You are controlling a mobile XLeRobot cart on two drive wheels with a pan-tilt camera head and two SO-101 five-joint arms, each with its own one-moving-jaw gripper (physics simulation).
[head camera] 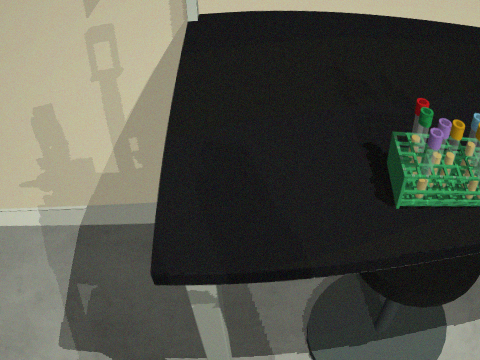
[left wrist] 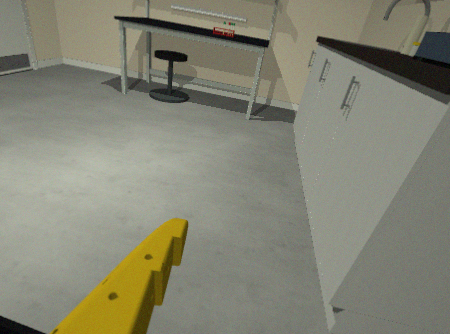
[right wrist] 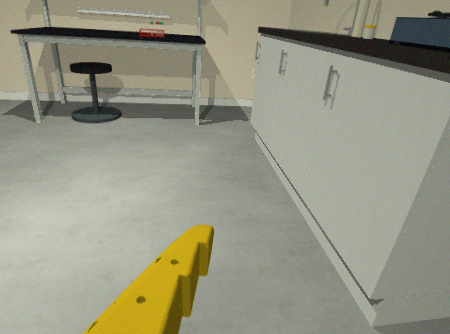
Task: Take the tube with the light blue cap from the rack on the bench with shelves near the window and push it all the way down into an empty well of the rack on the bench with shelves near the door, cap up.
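Places are measured from the left arm's base along level axes (x ahead, y left, z up), in metres.
Pixels of known places: left hand at its tool point: (left wrist: 185,237); right hand at its tool point: (right wrist: 211,244).
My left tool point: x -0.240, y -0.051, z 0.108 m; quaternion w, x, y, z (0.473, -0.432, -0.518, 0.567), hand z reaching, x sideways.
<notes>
Behind a point stands the place of what it marks.
A green rack (head camera: 396,172) @[y -0.336, x 0.464, z 0.018 m] stands on a black bench (head camera: 275,150) @[y -0.176, x 0.544, z -0.013 m] at the right edge of the head view, cut off by the frame. Tubes with red, green, purple and orange caps stand in it. The tube with the light blue cap (head camera: 476,121) @[y -0.450, x 0.473, z 0.102 m] stands at its back right, partly out of frame. A small red rack (left wrist: 223,33) @[y -0.695, x -2.901, z 0.007 m] (right wrist: 151,33) @[y -0.700, x -2.895, z 0.016 m] with a few tubes stands on a far bench (left wrist: 165,26) @[y -1.244, x -2.789, z -0.022 m] (right wrist: 90,35) @[y -1.169, x -2.794, z -0.022 m] in the wrist views. My left gripper (left wrist: 186,222) and my right gripper (right wrist: 212,230) each show one notched jaw, fully open and empty, over the floor, away from both racks.
A round stool (head camera: 425,292) @[y -0.478, x 0.461, z -0.292 m] stands below the near bench's front edge. Another stool (left wrist: 171,55) @[y -1.227, x -2.926, z -0.292 m] (right wrist: 90,68) @[y -1.231, x -2.881, z -0.295 m] stands by the far bench. A white cabinet (left wrist: 360,125) @[y 0.276, x -1.172, z -0.103 m] (right wrist: 340,130) @[y 0.272, x -1.229, z -0.189 m] with a dark top runs along the right of both wrist views. A wall is left of the near bench.
</notes>
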